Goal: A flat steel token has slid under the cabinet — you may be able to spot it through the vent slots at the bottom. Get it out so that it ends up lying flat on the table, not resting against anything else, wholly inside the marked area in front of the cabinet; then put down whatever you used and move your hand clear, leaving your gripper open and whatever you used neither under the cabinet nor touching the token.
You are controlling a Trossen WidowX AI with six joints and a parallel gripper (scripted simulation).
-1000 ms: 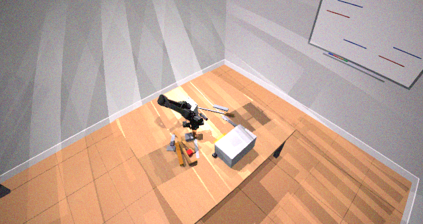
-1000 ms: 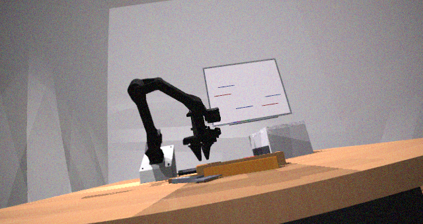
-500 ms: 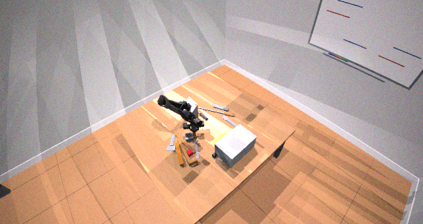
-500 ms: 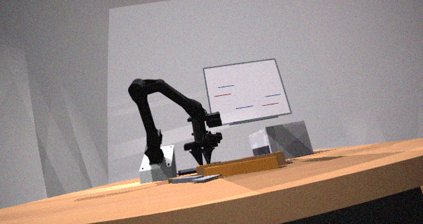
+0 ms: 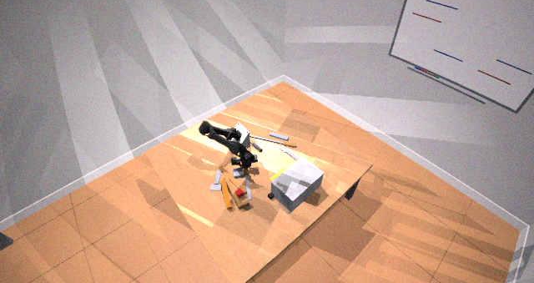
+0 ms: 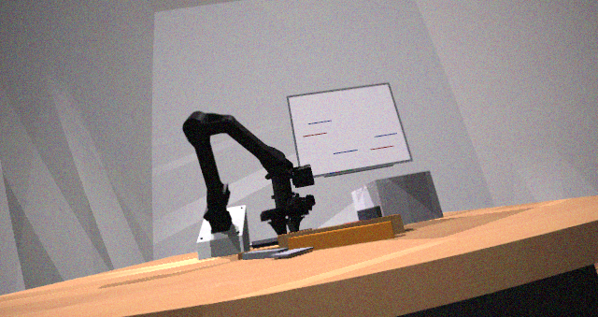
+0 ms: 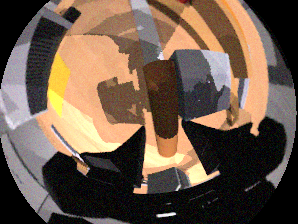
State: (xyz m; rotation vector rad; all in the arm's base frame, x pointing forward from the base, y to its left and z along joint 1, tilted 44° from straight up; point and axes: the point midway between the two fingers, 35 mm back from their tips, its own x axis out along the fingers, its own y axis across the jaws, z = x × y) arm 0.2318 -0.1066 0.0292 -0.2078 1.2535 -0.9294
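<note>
The grey block lies 2 cm ahead of my gripper tip, 7 cm to the right of it and 1 cm above it. The rest, counted from my gripper tip: orange bar: 12 cm ahead, 24 cm to the right, 1 cm above; then thin wooden stick: 3 cm ahead, 13 cm to the right; then red block: 17 cm ahead, 16 cm to the right, 1 cm above.
</note>
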